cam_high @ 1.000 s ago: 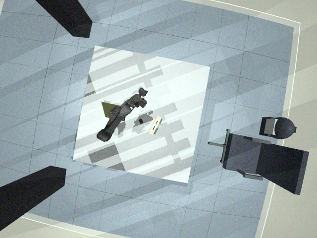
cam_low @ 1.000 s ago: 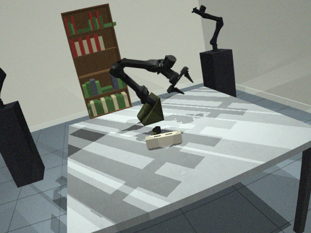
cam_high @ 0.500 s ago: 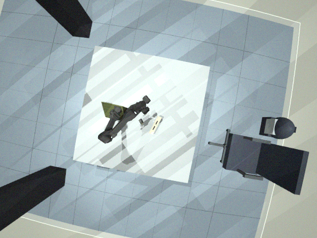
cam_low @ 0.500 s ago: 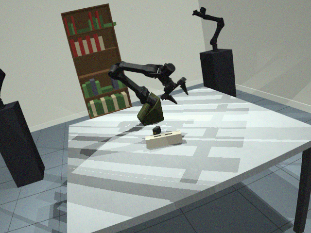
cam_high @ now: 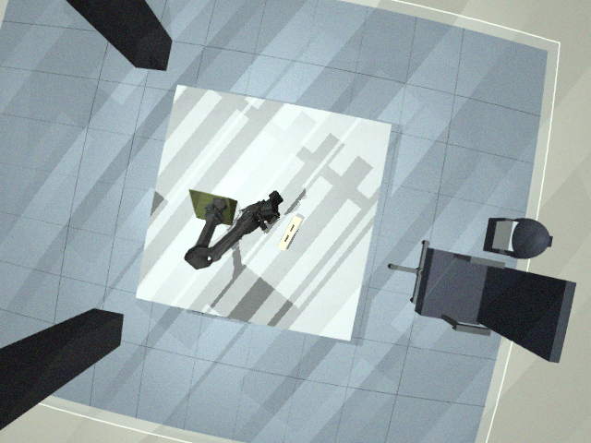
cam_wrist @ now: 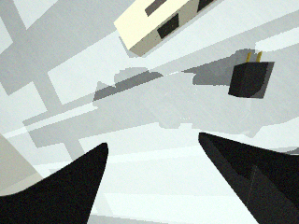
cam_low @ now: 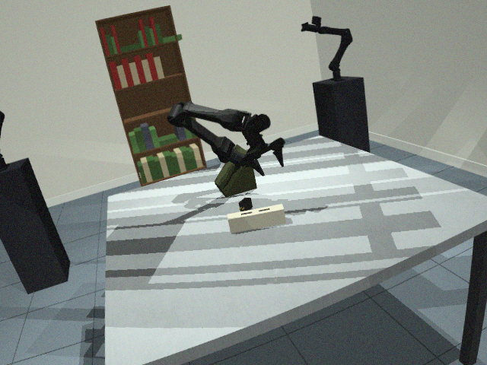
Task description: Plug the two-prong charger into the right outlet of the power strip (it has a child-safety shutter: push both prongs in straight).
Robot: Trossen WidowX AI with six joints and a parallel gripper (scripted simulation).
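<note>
My gripper tip is now 4 cm past the two-prong charger, 13 cm to the left of it and 12 cm above it.
</note>
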